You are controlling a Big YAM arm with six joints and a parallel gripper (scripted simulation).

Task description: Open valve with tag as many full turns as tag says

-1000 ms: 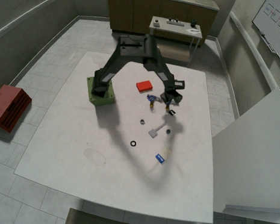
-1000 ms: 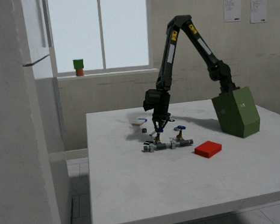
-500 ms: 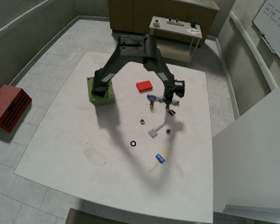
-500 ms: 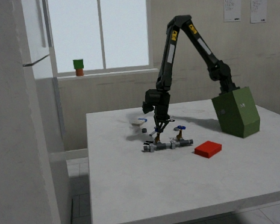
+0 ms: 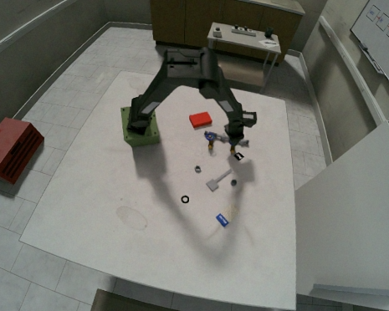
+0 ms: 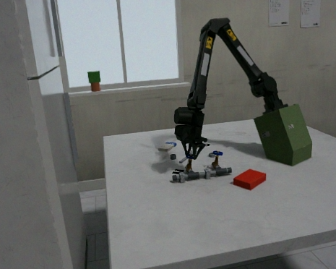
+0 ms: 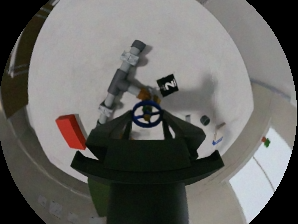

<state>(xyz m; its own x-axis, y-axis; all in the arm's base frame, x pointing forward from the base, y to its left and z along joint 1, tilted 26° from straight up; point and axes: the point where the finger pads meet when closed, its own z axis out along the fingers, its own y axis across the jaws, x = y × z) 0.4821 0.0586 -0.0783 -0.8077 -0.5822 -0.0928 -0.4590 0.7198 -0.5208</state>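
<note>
Now: hand 80 mm above the small black tag, 50 mm short of it and 30 mm to the left of it. Also, from my hand: grey paddle-shaped tool: 200 mm to the right, 80 mm below, 50 mm behind; then red block: 200 mm behind, 170 mm to the left, 70 mm below; then blue card: 370 mm to the right, 80 mm below, 20 mm ahead.
</note>
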